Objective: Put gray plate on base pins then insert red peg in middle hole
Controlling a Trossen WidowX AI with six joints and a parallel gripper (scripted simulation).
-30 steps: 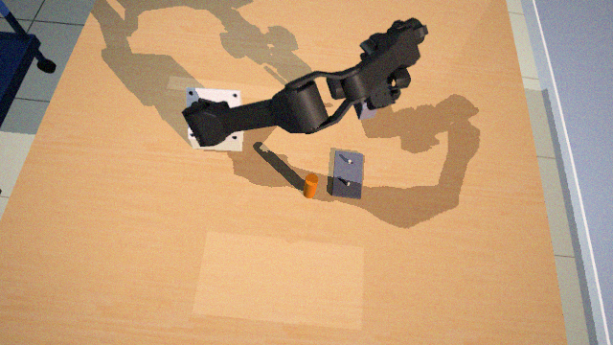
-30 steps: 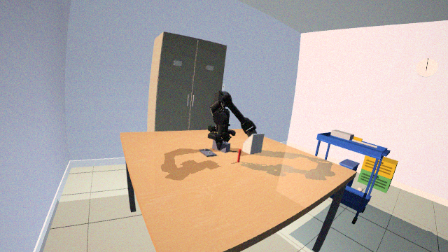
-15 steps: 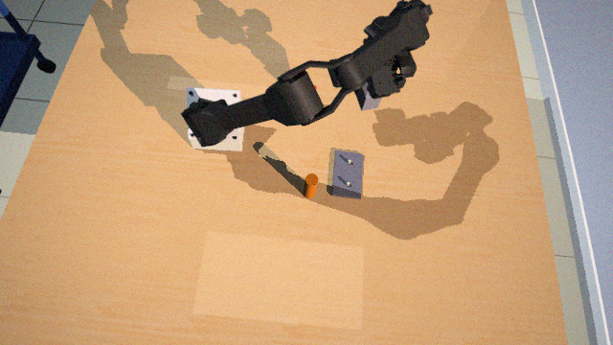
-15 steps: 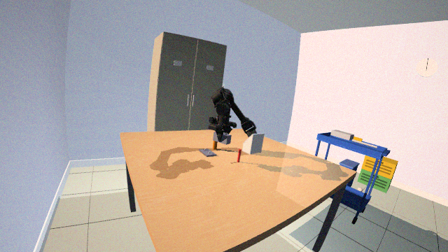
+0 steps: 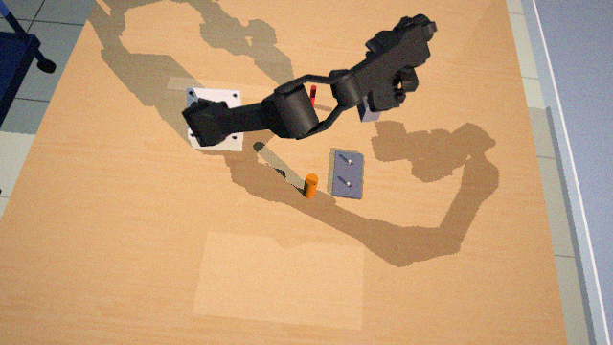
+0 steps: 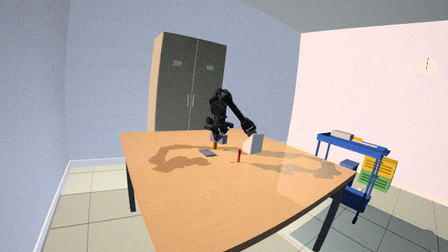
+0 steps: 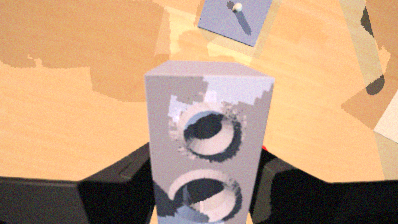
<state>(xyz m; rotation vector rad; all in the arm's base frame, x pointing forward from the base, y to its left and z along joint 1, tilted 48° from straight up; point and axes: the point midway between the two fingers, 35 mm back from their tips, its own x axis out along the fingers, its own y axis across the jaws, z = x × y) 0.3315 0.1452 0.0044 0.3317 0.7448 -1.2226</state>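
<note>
My gripper tip is 13 cm to the left of the base and 12 cm above it. From my gripper tip the other things lie so: orange cylinder 20 cm to the right, 9 cm behind, 8 cm below; gray plate 3 cm above; red peg 13 cm behind, 8 cm below, 5 cm to the left.
</note>
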